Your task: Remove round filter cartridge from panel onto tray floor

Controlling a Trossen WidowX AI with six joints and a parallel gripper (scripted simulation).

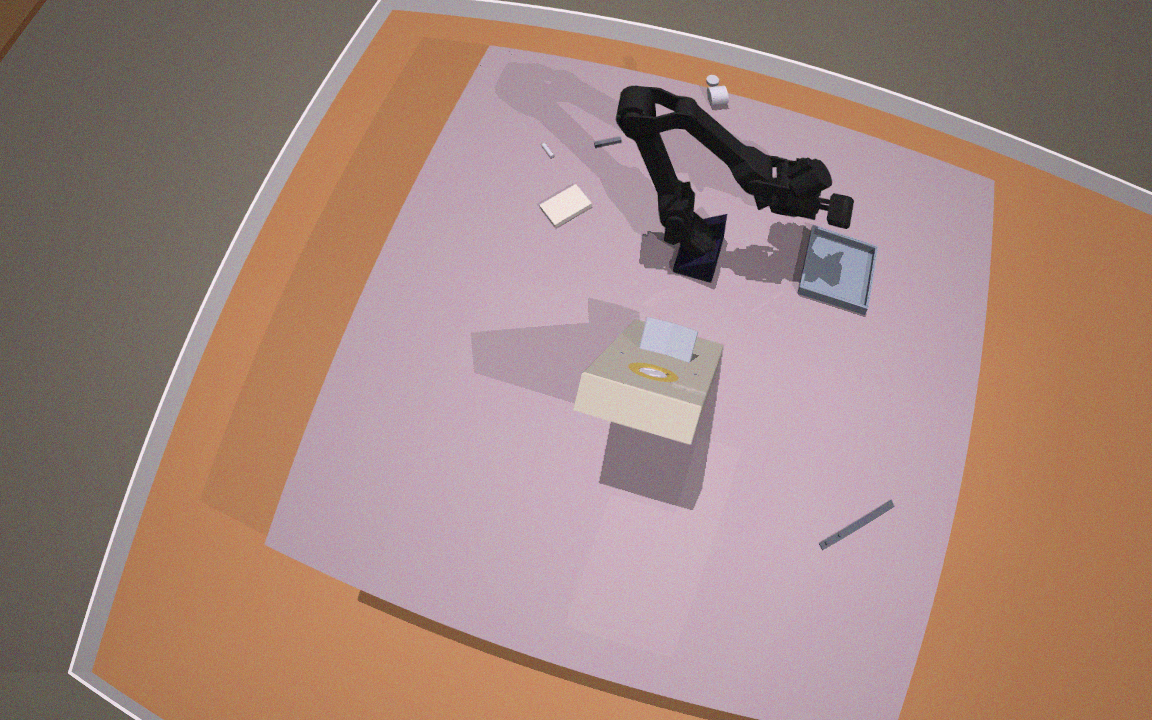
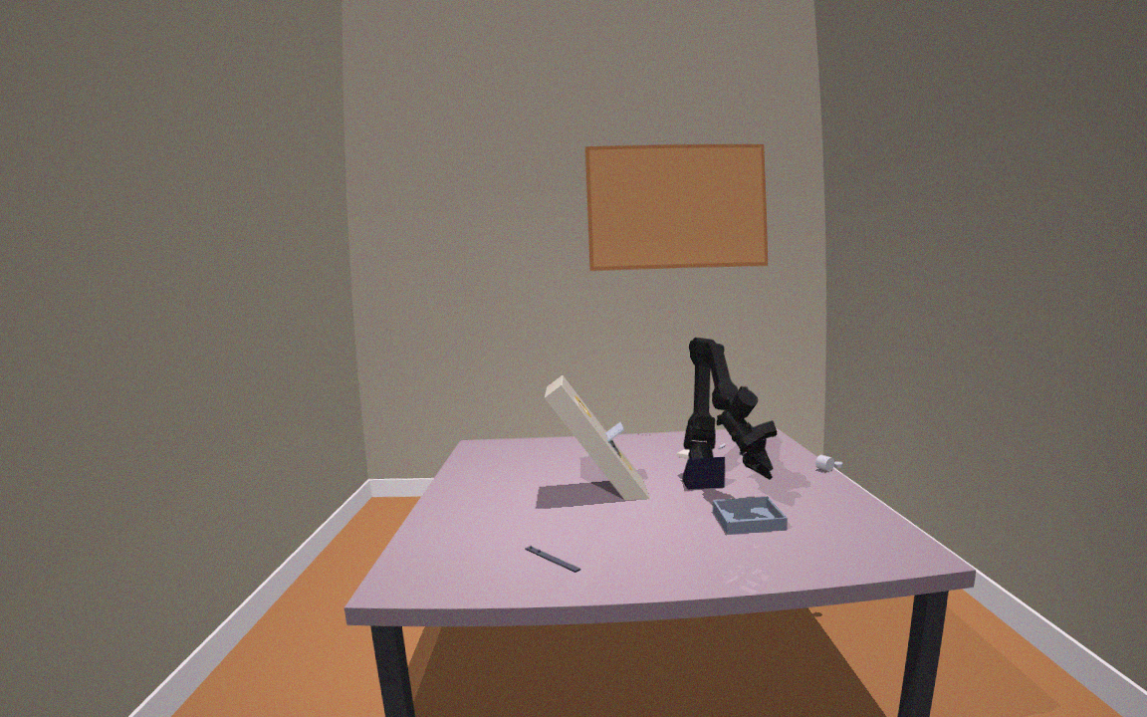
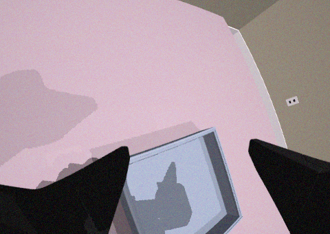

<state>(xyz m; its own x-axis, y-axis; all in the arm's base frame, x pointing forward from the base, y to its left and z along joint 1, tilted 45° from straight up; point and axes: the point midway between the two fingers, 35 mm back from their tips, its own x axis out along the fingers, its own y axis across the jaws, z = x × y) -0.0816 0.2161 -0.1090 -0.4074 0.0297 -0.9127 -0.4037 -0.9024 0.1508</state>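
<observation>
The white round filter cartridge is 46 cm ahead of my gripper tip, 29 cm to the right of it and 14 cm above it. Also, from my gripper tip: cream pad: 4 cm ahead, 55 cm to the right, 10 cm below; grey tray: 8 cm ahead, 4 cm to the left, 9 cm below; cream service panel: 42 cm ahead, 29 cm to the right, 7 cm above.
</observation>
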